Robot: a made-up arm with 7 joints. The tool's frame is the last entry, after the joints.
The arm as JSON. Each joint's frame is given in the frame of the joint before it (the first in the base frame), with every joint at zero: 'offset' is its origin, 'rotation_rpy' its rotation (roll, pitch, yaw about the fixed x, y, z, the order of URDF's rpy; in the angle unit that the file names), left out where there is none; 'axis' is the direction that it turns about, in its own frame. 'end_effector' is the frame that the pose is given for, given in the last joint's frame.
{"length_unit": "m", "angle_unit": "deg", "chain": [
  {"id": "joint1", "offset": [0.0, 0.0, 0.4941], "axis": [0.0, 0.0, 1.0]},
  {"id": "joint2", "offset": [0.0, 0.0, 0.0], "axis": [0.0, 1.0, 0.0]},
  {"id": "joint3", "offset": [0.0, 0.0, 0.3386], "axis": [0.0, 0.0, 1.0]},
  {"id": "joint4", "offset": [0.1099, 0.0, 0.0], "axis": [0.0, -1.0, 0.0]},
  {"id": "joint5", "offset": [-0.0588, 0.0, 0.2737], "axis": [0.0, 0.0, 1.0]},
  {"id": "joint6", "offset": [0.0, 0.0, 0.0], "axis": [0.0, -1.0, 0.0]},
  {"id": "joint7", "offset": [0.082, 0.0, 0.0], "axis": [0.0, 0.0, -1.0]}
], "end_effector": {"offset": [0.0, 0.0, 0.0], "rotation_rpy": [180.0, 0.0, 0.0]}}
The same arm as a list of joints. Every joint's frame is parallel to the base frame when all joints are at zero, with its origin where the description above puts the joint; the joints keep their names.
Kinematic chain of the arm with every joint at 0, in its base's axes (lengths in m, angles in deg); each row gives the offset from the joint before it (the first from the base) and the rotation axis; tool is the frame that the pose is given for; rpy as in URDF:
joint1: xyz 0 0 0.4941 axis +z
joint2: xyz 0 0 0 axis +y
joint3: xyz 0 0 0.3386 axis +z
joint4: xyz 0.1099 0 0 axis -y
joint5: xyz -0.0588 0 0.2737 axis +z
joint6: xyz 0 0 0 axis -y
joint7: xyz 0.082 0 0 axis -z
tool: xyz 0 0 0 rpy 180 0 0

